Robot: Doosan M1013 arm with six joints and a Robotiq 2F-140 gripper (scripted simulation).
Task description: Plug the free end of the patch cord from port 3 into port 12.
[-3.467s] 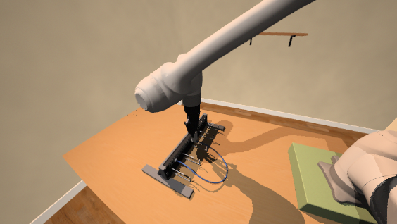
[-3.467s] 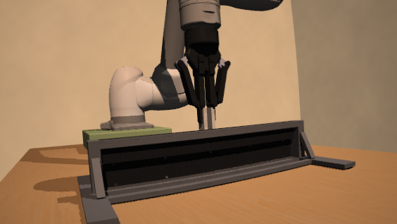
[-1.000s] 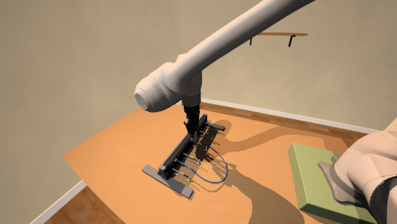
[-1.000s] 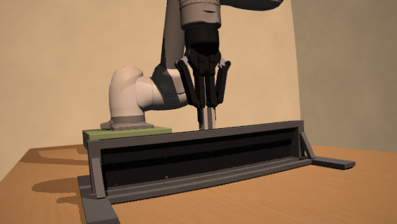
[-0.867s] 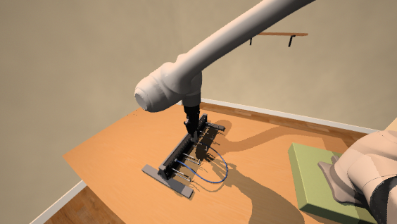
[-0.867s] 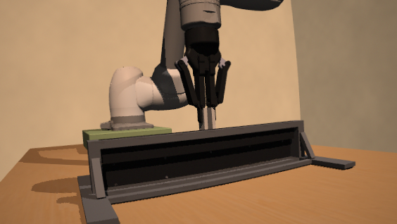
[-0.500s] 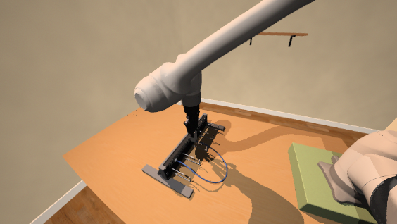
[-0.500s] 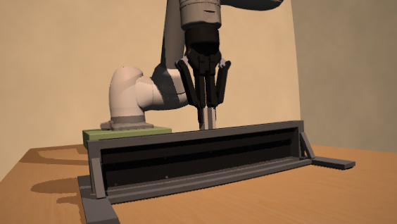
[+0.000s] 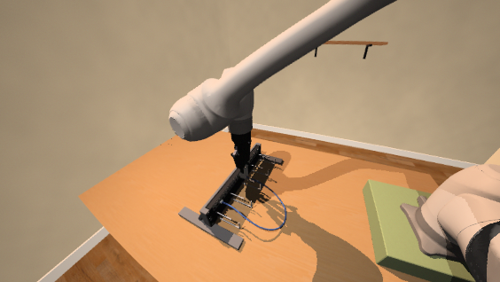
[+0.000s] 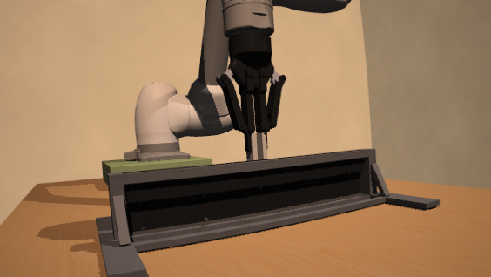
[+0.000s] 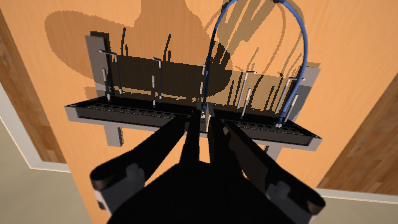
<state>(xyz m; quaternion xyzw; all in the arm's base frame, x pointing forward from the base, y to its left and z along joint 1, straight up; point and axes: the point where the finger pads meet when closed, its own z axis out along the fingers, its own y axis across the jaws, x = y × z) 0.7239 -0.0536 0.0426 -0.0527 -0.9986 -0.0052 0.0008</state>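
Now: the plug 10 mm ahead of my hand and 30 mm below it.
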